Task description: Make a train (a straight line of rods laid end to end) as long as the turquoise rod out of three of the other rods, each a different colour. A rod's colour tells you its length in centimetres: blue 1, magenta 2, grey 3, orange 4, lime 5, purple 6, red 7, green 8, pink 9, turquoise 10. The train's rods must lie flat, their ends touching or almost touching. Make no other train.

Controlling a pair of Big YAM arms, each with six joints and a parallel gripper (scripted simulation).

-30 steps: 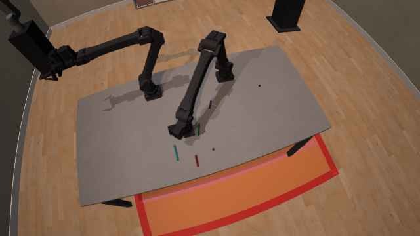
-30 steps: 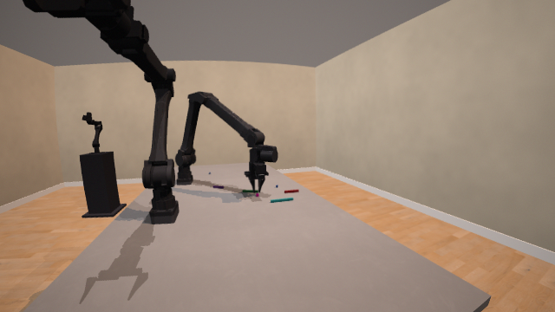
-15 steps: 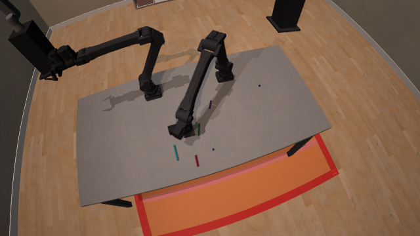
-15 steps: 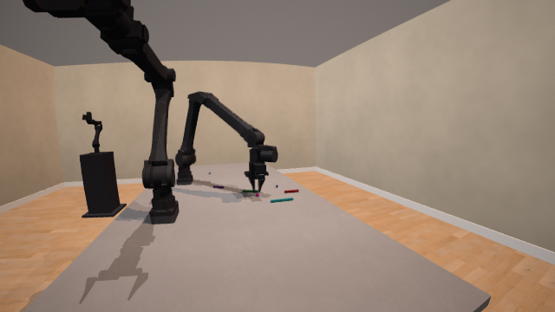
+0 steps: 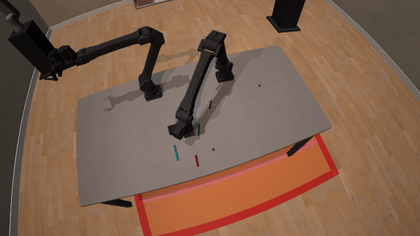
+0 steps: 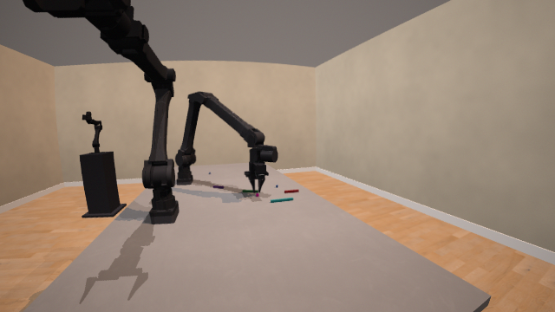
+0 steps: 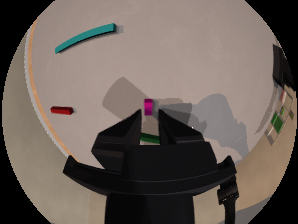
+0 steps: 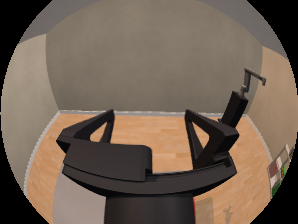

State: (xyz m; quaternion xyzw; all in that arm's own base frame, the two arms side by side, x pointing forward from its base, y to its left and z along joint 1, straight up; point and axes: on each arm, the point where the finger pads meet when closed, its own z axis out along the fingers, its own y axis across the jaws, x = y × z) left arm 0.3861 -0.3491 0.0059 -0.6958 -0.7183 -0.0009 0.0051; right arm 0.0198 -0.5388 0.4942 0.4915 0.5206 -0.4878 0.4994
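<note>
Right now my left hand is 2 cm above the magenta rod. Round my left hand: turquoise rod (11 cm to the right, 9 cm ahead, 2 cm below); then red rod (17 cm ahead, 2 cm below); then green rod (7 cm to the left, 2 cm below, 2 cm behind).
</note>
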